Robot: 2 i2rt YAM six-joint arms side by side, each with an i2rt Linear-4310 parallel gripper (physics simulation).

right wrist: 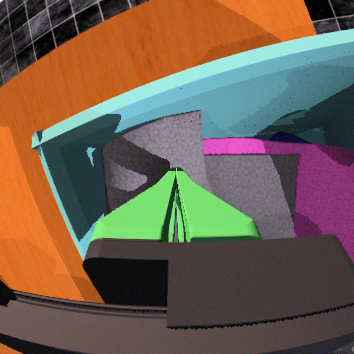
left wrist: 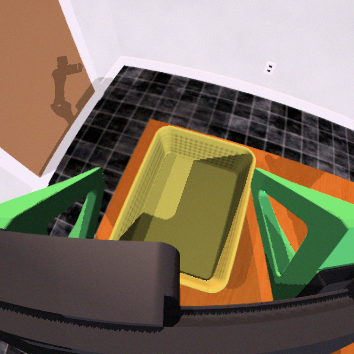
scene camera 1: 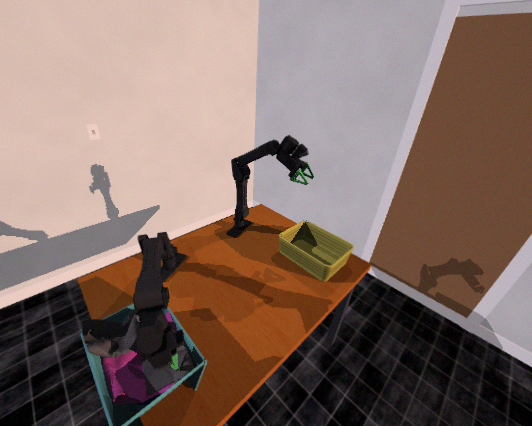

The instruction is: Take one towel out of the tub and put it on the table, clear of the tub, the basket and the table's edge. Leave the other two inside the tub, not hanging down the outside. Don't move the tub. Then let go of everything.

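Note:
The teal tub [scene camera 1: 125, 412] [right wrist: 250, 100] stands at the bottom left in the scene view. A grey towel [scene camera 1: 157, 372] [right wrist: 240, 190] lies in it partly over a magenta towel [scene camera 1: 122, 375] [right wrist: 325, 195]; part of the grey cloth bunches at the tub's back left rim. A bit of dark blue cloth [right wrist: 292, 136] shows near the tub wall. My right gripper [scene camera 1: 175, 369] [right wrist: 175, 175] is inside the tub, shut, its fingertips together against or just above the grey towel; no cloth shows clearly between them. My left gripper [scene camera 1: 309, 179] [left wrist: 177, 175] is open and empty, high above the table.
A yellow basket [scene camera 1: 300, 256] [left wrist: 215, 285] stands empty near the far right corner of the orange table [scene camera 1: 260, 330] [right wrist: 125, 50], below my left gripper. The tub's walls surround my right gripper. The table's front edge runs diagonally past the tub.

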